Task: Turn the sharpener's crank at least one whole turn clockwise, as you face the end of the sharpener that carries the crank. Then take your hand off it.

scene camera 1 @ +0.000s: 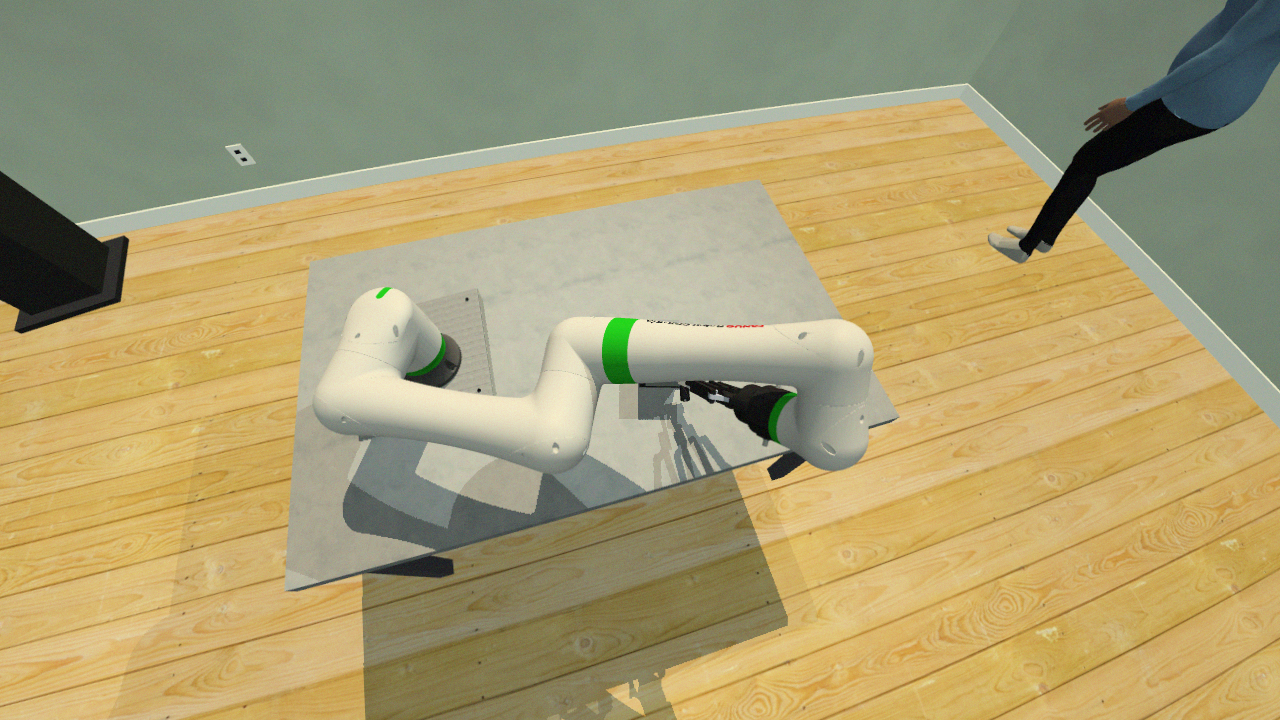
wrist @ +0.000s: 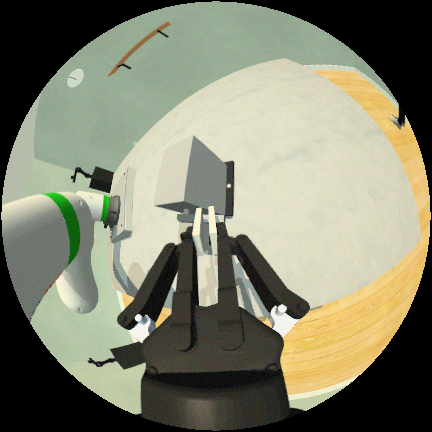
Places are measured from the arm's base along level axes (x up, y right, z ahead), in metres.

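Pixels of known places: gripper, between the fingertips: (wrist: 205,215); arm's base, origin of its link: (scene camera 1: 431,362) (wrist: 116,209).
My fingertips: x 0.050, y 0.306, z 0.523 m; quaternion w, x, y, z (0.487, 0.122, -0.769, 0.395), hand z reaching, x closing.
Observation:
Ahead of a thing's pixels: the offset from my fingertips to its top centre. "spot": to the spot under its first point. Level surfaces: height alone.
The sharpener {spot: dz +0.013, dx +0.039, dy -0.051 m} (wrist: 187,175) is a grey box with a dark plate along its right side in the wrist view. In the scene view it is mostly hidden under the arm. A light grey part of its crank {dz -0.020, dx +0.011, dy -0.007 m} (wrist: 185,218) shows at the box's near end, just left of the fingertips. The crank's dark knob cannot be made out in the wrist view. My gripper (scene camera 1: 693,388) (wrist: 205,215) is nearly closed, with a thin gap and nothing between the fingers. Its tips are close to the near end of the box; whether they touch the crank is unclear.
The grey table {dx -0.086 m} (scene camera 1: 581,241) (wrist: 320,150) carries the arm's base plate (scene camera 1: 467,313) (wrist: 124,200) at the left. The white arm (scene camera 1: 707,349) (wrist: 30,235) spans above the table. A person (scene camera 1: 1226,89) stands at the right, and a dark pillar (scene camera 1: 53,259) at the left.

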